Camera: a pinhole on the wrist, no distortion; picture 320 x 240 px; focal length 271.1 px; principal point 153.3 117.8 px. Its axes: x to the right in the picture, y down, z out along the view. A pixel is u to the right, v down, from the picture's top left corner.
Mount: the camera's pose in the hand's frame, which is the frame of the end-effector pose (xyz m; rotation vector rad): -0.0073 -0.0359 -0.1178 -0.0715 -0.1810 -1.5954
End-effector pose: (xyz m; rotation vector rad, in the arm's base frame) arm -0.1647 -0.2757 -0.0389 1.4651 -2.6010 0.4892
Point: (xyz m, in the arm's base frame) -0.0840 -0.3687 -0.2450
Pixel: 223 128
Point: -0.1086 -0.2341 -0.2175
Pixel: 153 39
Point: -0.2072 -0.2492 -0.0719
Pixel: 29 131
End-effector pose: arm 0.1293 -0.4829 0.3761 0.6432 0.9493 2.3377
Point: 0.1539 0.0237 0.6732
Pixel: outside the picture
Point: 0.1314 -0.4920 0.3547
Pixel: 131 123
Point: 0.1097 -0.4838 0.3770
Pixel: 89 187
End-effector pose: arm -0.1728 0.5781 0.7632 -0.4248 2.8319 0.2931
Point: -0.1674 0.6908 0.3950
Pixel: 151 179
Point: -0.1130 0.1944 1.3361
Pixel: behind the camera
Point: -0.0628 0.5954 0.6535
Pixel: 198 65
